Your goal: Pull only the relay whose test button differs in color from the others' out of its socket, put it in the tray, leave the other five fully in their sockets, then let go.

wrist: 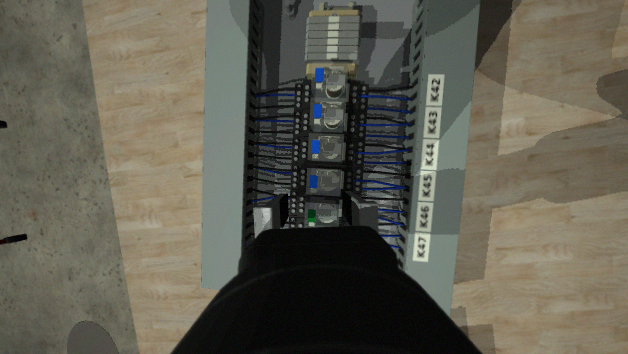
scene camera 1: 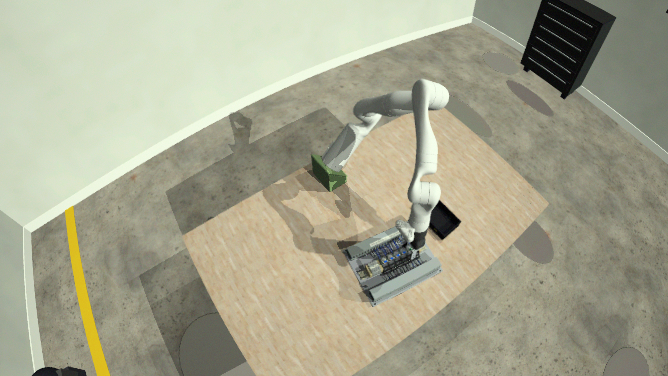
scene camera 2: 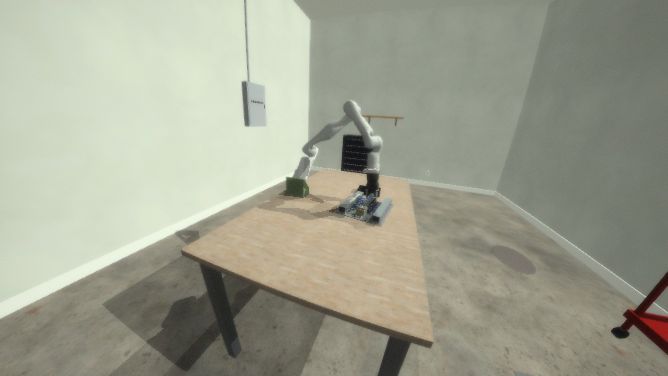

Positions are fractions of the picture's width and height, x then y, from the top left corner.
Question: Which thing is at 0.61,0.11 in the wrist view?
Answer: A grey panel.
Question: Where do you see a grey panel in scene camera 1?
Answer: At 0.54,0.70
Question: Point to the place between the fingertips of the gripper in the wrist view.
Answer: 0.50,0.57
